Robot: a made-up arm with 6 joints. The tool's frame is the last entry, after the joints. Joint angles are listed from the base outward. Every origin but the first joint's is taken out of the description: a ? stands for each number. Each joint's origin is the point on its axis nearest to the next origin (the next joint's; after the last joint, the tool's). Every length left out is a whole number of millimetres.
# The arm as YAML. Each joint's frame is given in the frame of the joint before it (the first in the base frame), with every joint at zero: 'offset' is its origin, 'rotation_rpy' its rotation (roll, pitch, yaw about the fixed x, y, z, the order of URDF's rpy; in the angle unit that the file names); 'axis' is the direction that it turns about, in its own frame. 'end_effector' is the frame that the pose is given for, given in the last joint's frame.
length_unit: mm
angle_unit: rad
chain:
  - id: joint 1
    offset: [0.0, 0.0, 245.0]
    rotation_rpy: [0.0, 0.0, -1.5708]
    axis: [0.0, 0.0, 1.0]
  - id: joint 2
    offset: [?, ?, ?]
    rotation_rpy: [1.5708, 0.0, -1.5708]
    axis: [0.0, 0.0, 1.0]
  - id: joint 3
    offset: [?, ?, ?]
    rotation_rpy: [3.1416, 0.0, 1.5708]
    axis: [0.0, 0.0, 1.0]
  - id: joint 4
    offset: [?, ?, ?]
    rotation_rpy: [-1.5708, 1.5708, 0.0]
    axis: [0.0, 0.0, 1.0]
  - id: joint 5
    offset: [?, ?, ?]
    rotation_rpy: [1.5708, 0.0, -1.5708]
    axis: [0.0, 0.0, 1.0]
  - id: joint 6
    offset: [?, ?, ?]
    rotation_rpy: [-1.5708, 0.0, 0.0]
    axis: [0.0, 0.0, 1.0]
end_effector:
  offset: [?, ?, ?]
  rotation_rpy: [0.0, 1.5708, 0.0]
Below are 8 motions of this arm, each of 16 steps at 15 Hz.
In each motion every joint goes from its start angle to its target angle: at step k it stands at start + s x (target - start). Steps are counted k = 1, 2, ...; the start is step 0. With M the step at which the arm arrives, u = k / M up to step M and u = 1 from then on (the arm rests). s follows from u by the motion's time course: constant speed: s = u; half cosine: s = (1 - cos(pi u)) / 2; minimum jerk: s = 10 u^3 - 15 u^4 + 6 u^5.
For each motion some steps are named. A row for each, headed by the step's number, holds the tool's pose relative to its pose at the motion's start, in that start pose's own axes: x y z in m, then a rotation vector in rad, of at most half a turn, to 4 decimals.
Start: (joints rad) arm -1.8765 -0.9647 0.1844 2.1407 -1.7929 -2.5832
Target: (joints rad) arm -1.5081 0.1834 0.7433 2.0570 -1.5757 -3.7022
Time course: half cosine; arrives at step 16
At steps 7, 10, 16:
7: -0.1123 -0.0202 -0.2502 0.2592 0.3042 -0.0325
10: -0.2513 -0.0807 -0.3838 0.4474 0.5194 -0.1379
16: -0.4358 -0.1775 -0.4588 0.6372 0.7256 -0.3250

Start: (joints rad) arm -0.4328 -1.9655 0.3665 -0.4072 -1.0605 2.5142
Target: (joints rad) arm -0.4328 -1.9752 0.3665 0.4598 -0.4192 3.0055
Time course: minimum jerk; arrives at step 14
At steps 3, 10, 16:
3: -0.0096 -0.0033 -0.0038 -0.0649 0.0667 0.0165
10: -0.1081 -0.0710 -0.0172 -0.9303 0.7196 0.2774
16: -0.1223 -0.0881 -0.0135 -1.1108 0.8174 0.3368

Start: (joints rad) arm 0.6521 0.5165 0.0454 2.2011 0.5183 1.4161
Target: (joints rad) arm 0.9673 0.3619 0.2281 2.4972 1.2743 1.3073
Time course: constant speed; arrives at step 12
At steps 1, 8, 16:
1: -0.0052 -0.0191 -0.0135 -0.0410 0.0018 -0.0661
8: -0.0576 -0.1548 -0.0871 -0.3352 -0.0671 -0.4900
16: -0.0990 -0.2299 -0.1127 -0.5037 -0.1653 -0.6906

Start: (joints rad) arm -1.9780 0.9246 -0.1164 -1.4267 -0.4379 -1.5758
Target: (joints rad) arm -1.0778 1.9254 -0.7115 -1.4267 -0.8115 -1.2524
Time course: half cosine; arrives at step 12
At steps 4, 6, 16:
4: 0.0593 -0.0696 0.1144 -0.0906 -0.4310 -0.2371
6: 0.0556 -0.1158 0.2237 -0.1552 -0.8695 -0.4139
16: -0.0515 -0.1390 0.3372 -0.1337 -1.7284 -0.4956

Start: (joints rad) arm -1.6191 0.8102 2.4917 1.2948 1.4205 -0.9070
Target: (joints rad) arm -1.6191 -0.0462 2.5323 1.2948 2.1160 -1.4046
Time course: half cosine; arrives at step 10
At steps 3, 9, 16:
3: 0.0357 -0.0864 0.0770 -0.0754 -0.1225 0.1500
9: 0.1379 -0.2558 0.4705 -0.4003 -0.2033 0.8432
16: 0.1400 -0.2567 0.4845 -0.4118 -0.1951 0.8654

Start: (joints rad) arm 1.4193 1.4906 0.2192 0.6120 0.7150 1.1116
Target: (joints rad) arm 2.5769 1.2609 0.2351 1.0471 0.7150 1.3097
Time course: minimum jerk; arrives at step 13
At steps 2, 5, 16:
2: 0.0119 -0.0094 0.0206 -0.0362 -0.0336 0.0038
5: 0.0932 -0.0708 0.2364 -0.3653 -0.3470 0.0214
16: -0.0153 -0.0012 0.8803 -1.1812 -1.2359 -0.1029

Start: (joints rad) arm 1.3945 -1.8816 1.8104 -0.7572 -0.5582 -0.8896
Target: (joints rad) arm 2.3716 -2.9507 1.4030 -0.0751 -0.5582 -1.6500
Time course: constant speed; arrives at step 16
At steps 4, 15, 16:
4: -0.1813 0.2068 0.1347 -0.0506 -0.3143 0.0936
15: -0.7344 0.6434 -0.0701 -0.3169 -1.1321 0.4541
16: -0.7632 0.6656 -0.1249 -0.3549 -1.1976 0.4941

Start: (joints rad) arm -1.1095 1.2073 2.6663 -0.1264 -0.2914 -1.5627
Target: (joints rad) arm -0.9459 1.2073 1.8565 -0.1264 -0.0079 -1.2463
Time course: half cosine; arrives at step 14
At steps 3, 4, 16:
3: 0.0071 -0.0341 -0.0056 -0.0153 -0.0018 -0.0571
4: 0.0106 -0.0590 -0.0104 -0.0268 -0.0014 -0.0987
16: -0.0374 -0.3009 -0.0909 -0.1639 0.0901 -0.5214

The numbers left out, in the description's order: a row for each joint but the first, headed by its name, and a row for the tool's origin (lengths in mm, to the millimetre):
joint 2: 0.0 0.0 0.0
joint 3: 0.0 479.0 0.0
joint 4: 0.0 -350.0 0.0
joint 5: -174.0 0.0 0.0
joint 6: 0.0 0.0 0.0
tool: 0.0 0.0 0.0

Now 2 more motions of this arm.
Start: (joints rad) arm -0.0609 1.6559 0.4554 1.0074 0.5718 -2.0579
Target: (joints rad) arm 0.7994 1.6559 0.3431 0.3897 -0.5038 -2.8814
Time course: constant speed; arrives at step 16
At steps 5, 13, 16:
5: 0.0739 0.0385 -0.1473 0.2338 -0.0816 -0.2909
13: 0.1278 0.0406 -0.4024 0.4954 -0.4091 -0.7178
16: 0.1269 0.0231 -0.4960 0.5469 -0.5962 -0.8392

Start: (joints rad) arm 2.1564 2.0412 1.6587 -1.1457 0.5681 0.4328
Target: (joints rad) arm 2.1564 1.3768 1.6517 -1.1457 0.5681 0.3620
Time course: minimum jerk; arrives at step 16
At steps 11, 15, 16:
11: 0.0880 0.3068 0.3254 0.3212 -0.3676 0.2937
15: 0.0787 0.3624 0.4079 0.3902 -0.4453 0.3605
16: 0.0785 0.3630 0.4090 0.3911 -0.4463 0.3613

